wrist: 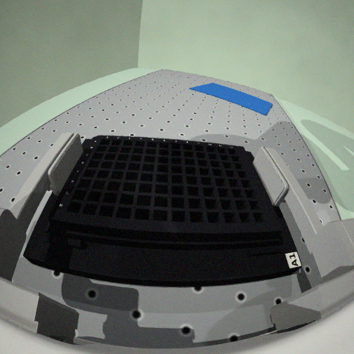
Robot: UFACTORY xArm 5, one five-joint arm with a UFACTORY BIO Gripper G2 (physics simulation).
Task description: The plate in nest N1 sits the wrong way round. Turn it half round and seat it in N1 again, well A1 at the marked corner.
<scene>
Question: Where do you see a black nest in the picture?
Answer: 132, 265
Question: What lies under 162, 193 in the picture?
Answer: A black well plate.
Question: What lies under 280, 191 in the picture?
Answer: My gripper.
</scene>
